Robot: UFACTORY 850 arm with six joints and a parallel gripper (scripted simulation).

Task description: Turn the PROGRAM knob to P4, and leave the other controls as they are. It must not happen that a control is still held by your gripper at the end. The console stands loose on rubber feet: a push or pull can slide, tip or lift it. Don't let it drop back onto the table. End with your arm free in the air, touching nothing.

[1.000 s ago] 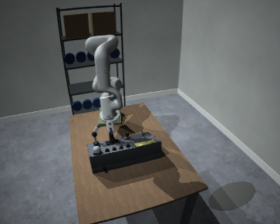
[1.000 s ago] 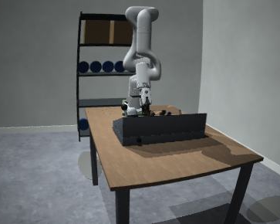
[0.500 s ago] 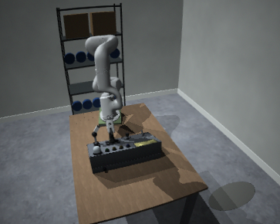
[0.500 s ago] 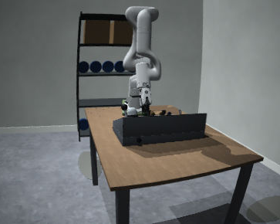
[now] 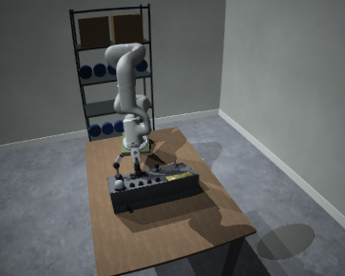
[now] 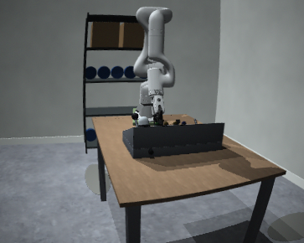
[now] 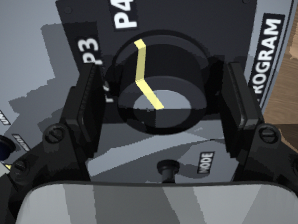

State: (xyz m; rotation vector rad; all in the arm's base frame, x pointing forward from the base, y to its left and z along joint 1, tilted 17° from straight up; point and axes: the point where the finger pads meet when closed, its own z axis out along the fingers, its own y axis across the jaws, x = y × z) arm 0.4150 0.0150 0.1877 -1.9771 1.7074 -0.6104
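The dark console lies 60 mm to the left of my hand, 30 mm below it and 20 mm ahead of it. The rest, counted from my hand: black ball-topped lever (120 mm to the right, 10 mm above); then mode knob (120 mm to the left, 20 mm behind).
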